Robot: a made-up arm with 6 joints.
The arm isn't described. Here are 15 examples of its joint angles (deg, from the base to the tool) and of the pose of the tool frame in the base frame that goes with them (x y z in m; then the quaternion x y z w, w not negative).
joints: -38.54 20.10 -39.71 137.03 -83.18 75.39
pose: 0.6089 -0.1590 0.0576 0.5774 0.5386 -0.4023 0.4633
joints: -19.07 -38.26 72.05 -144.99 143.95 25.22
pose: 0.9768 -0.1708 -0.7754 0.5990 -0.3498 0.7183 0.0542
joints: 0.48 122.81 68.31 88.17 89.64 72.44
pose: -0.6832 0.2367 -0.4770 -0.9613 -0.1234 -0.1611 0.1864
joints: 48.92 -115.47 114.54 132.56 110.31 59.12
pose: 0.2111 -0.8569 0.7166 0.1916 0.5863 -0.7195 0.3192
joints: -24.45 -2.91 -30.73 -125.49 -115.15 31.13
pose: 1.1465 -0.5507 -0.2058 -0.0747 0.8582 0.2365 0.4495
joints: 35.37 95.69 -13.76 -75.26 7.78 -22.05
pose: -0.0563 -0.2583 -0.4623 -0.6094 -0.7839 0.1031 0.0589
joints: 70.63 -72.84 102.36 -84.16 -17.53 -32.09
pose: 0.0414 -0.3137 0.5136 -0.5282 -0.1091 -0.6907 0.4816
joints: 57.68 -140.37 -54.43 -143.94 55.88 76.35
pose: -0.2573 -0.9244 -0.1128 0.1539 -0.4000 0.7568 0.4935
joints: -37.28 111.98 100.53 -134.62 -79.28 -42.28
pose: 0.0122 0.7183 0.4355 -0.1538 -0.3571 0.9197 0.0545
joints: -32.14 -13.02 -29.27 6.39 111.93 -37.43
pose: 0.4208 -0.0870 -0.9277 -0.1806 -0.3692 -0.7386 0.5343
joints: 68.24 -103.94 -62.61 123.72 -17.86 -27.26
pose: -0.4170 -0.6452 0.9484 -0.7883 -0.3350 0.4799 0.1896
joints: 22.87 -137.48 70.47 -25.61 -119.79 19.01
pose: -0.5100 -0.8132 0.3518 -0.3699 0.3905 -0.2338 0.8099
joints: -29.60 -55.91 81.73 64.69 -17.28 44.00
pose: 0.2175 -0.6505 -0.8745 -0.4337 -0.5704 -0.2067 0.6662
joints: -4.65 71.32 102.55 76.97 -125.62 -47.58
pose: 0.2822 -0.0790 -0.4123 -0.1804 -0.9274 -0.3219 0.0604
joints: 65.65 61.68 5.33 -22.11 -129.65 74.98
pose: 0.5622 0.0740 -0.7842 0.6687 -0.5876 -0.0147 0.4553
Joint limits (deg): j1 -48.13..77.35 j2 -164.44..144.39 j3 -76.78..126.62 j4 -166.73..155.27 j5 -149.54..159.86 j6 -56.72..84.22
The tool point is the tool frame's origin. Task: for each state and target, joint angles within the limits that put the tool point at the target. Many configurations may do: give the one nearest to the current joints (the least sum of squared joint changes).
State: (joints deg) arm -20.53 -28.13 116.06 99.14 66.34 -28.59
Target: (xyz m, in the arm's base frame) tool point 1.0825 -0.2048 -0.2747
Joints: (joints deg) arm -19.81 -46.04 122.06 90.39 80.55 -35.53
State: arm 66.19 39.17 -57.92 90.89 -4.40 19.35
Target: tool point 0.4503 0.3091 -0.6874
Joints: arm 71.14 75.93 -71.50 104.50 -5.76 21.88
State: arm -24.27 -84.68 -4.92 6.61 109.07 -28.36
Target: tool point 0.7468 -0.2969 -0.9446
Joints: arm -28.33 -54.85 8.32 -30.11 134.54 -35.53
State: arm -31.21 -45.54 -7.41 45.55 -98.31 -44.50
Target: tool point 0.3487 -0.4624 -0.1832
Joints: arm -45.43 -21.99 -11.02 46.88 -89.08 -50.57
